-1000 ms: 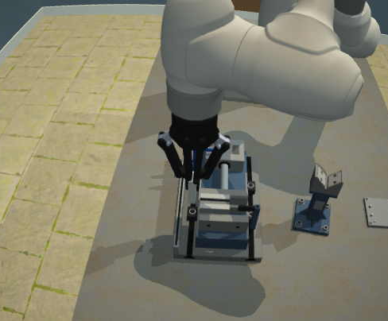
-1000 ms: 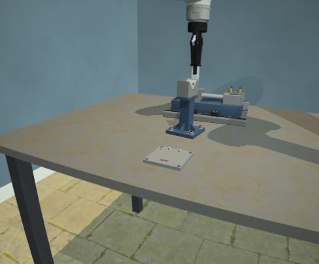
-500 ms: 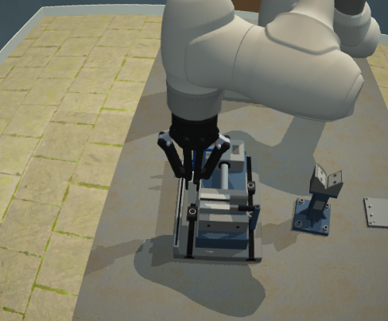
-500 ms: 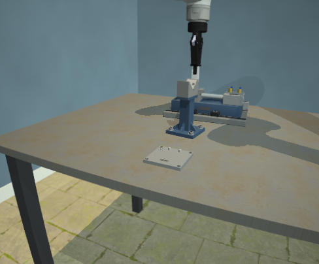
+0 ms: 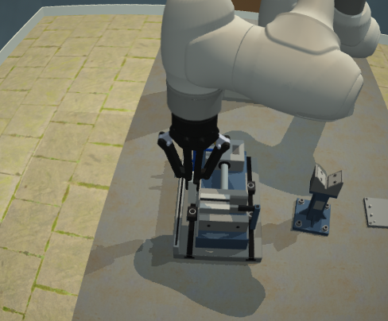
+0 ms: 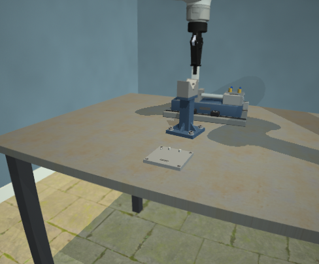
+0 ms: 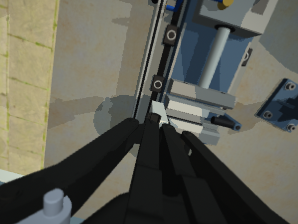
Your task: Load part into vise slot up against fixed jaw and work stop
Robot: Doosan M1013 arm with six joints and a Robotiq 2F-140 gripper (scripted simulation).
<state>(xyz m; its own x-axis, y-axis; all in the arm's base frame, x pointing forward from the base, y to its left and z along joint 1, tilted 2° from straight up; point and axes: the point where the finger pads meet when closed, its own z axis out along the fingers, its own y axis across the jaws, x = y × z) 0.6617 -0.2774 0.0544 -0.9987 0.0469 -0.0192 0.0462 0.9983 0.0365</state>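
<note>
Now: hand 5 cm to the right of the part and 5 cm above it. Round my hand: work stop: 11 cm to the left, 6 cm below; moving jaw: 3 cm behind, 7 cm to the left, 7 cm below; fixed jaw: 3 cm ahead, 7 cm to the left, 7 cm below.
</note>
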